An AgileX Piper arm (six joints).
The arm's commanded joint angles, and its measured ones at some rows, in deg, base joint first. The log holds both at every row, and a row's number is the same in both.
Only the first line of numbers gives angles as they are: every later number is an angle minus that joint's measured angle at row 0.
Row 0, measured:
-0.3, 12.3, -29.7, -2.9, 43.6, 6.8
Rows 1 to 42, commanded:
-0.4, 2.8, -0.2, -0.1, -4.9, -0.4
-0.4, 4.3, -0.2, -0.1, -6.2, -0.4
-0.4, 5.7, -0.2, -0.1, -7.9, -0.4
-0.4, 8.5, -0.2, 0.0, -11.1, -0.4
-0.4, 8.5, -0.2, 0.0, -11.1, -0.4
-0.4, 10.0, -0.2, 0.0, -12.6, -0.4
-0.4, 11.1, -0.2, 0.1, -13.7, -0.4
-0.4, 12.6, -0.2, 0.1, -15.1, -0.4
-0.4, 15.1, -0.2, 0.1, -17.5, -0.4
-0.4, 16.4, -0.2, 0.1, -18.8, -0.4
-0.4, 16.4, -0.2, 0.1, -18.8, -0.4
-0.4, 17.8, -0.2, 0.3, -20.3, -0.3
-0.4, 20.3, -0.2, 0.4, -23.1, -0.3
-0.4, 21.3, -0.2, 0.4, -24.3, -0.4
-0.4, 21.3, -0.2, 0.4, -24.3, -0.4
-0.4, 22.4, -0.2, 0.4, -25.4, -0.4
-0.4, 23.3, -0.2, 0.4, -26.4, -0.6
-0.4, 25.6, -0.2, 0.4, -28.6, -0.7
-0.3, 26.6, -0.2, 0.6, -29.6, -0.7
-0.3, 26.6, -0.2, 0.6, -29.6, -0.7
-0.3, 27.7, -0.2, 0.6, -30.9, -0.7
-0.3, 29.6, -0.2, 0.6, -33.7, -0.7
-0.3, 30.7, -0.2, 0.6, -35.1, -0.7
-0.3, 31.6, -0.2, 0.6, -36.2, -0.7
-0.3, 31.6, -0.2, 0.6, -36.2, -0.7
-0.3, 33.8, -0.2, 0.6, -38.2, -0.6
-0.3, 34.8, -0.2, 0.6, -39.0, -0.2
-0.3, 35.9, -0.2, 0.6, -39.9, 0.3
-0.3, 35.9, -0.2, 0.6, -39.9, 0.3
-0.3, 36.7, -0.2, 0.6, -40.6, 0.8
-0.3, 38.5, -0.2, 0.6, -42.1, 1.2
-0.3, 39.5, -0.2, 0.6, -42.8, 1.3
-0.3, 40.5, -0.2, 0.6, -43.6, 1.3
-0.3, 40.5, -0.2, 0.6, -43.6, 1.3
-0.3, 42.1, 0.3, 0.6, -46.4, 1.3
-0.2, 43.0, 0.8, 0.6, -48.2, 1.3
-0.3, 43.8, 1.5, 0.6, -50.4, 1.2
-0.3, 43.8, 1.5, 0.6, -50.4, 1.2
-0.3, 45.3, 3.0, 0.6, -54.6, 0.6
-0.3, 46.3, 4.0, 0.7, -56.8, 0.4
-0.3, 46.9, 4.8, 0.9, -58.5, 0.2
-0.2, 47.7, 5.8, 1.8, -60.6, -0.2
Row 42, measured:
0.0, 46.2, 3.7, 0.8, -54.3, 1.0
